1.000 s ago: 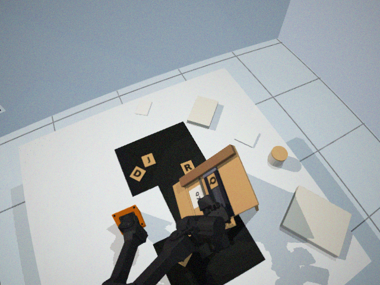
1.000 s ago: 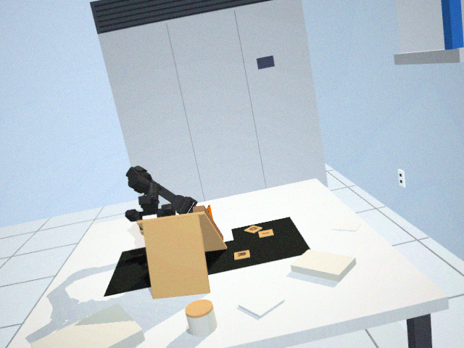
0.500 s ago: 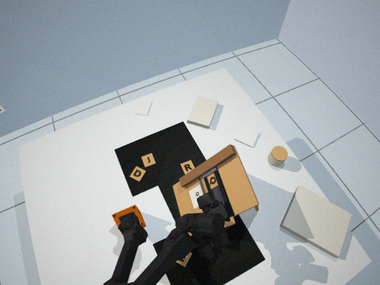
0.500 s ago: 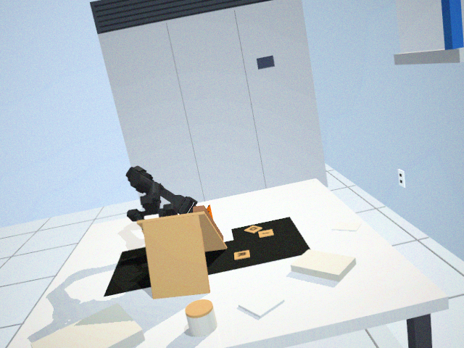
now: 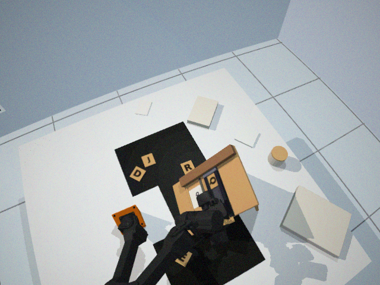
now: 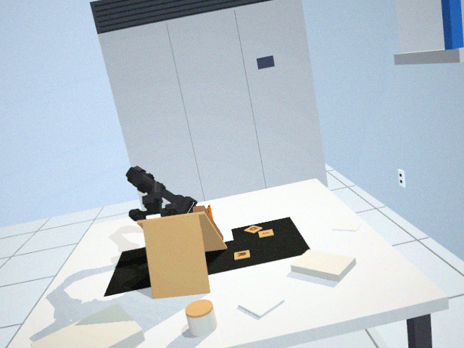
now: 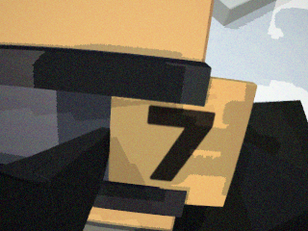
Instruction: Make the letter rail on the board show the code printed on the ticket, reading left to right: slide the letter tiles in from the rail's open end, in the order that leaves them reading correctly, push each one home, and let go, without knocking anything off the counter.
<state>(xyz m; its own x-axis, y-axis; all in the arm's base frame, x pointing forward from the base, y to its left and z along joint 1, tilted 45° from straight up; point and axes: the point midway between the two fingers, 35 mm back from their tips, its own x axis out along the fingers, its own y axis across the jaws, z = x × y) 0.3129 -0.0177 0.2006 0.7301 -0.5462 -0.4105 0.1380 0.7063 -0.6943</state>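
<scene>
Now: gripper tip 5 cm past the white ticket, 14 cm to the right of it and 7 cm above it. Also, from my gripper tip: pale box: 40 cm ahead, 18 cm to the right, 15 cm below; then lidded jar: 40 cm ahead, 17 cm to the left, 13 cm below; then black mat: 14 cm behind, 17 cm to the left, 16 cm below.
</scene>
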